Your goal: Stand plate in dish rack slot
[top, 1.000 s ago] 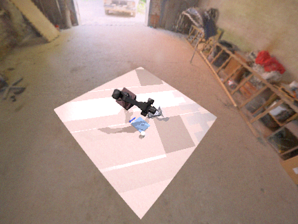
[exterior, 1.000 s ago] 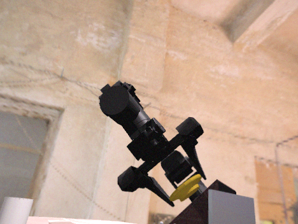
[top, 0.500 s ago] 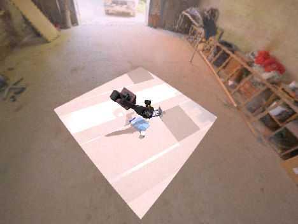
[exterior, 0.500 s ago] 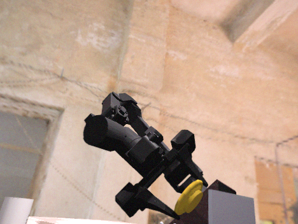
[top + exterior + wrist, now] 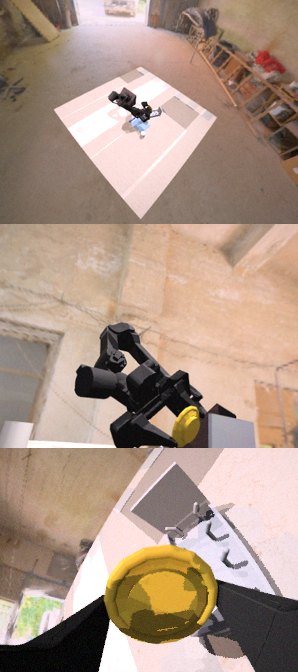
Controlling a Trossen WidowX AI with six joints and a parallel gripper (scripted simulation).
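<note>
My gripper tip is now 40 mm short of the grey dish rack, 40 mm above it and 20 mm to the right of it. The rest, counted from my gripper tip: yellow plate: 10 mm to the right; white cup: 260 mm to the right, 130 mm ahead, 40 mm below; blue mat: 180 mm to the right, 60 mm below, 30 mm ahead.
</note>
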